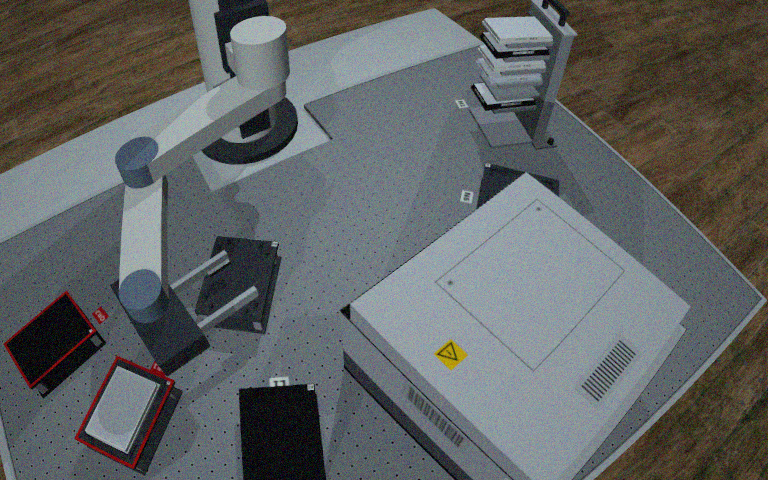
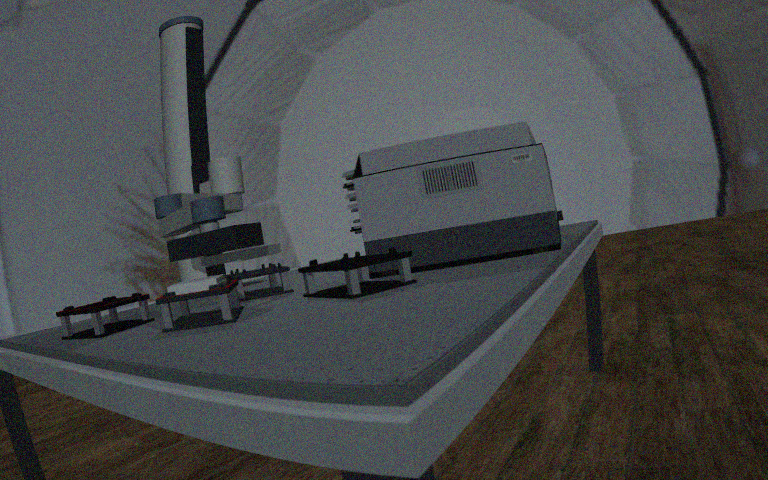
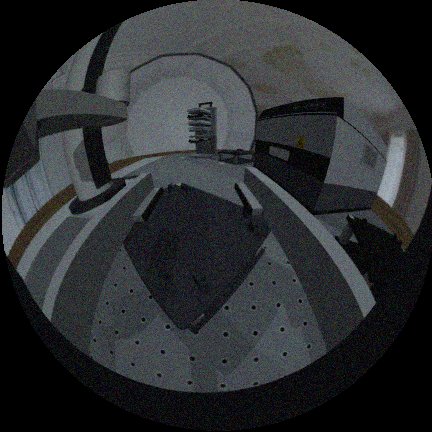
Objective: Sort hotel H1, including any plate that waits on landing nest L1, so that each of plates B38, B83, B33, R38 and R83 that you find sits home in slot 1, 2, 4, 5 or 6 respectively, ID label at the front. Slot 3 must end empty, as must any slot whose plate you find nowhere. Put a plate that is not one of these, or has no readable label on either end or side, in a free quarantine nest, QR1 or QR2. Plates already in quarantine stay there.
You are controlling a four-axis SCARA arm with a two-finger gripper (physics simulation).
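Places are measured from the arm's base along level axes (x ahead, y left, z up), in centimetres.
Pixels of known places: gripper, between the fingertips: [image 1: 241,272] [image 2: 260,251] [image 3: 197,178]; arm's base, origin of its link: [image 1: 246,127] [image 3: 97,195].
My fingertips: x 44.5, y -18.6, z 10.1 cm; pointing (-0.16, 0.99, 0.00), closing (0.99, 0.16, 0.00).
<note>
For each thing: its top centre in the pictures, then the offset to it from my fingertips.
- Hotel H1, centre of its top: [image 1: 545,3] [image 3: 203,100] dz +26.1, dx -10.5, dy +73.3 cm
- Landing nest L1, centre of its top: [image 1: 278,433] [image 2: 350,254] [image 3: 393,245] dz -2.8, dx +26.9, dy -7.4 cm
- white plate, centre of its top: [image 2: 197,279] [image 1: 120,406] dz -2.4, dx +11.3, dy -28.6 cm
- red-rimmed quarantine nest, centre of its top: [image 2: 198,285] [image 1: 122,408] dz -3.2, dx +11.3, dy -28.6 cm
- red-rimmed nest, centre of its top: [image 2: 102,299] [image 1: 46,336] dz -3.2, dx -8.7, dy -38.1 cm
- large pale instrument, centre of its top: [image 1: 539,307] [image 2: 460,144] [image 3: 327,119] dz +15.5, dx +36.0, dy +28.6 cm
My gripper [image 1: 237,275] [image 3: 197,178] is shut with no plate between its fingers, which stand apart above a dark nest [image 1: 240,308] [image 3: 195,250]. Hotel H1 [image 1: 552,93] [image 3: 212,130] stands at the far right, holding a stack of white and dark-edged plates [image 1: 514,28] [image 3: 199,125]; their labels are too small to read. Landing nest L1 [image 1: 282,433] [image 2: 376,261] bears no plate. A white plate [image 1: 121,407] lies in one red-rimmed quarantine nest [image 1: 144,438], whose tag is partly hidden by the arm. The other red-rimmed nest [image 1: 50,342] [image 2: 104,305] bears no plate.
A large pale instrument [image 1: 566,311] [image 2: 453,198] [image 3: 295,150] fills the right of the table. Another dark nest [image 1: 498,180] lies partly hidden behind it. The arm's column [image 2: 175,107] stands at the back left. The table edge [image 2: 407,410] runs along the front.
</note>
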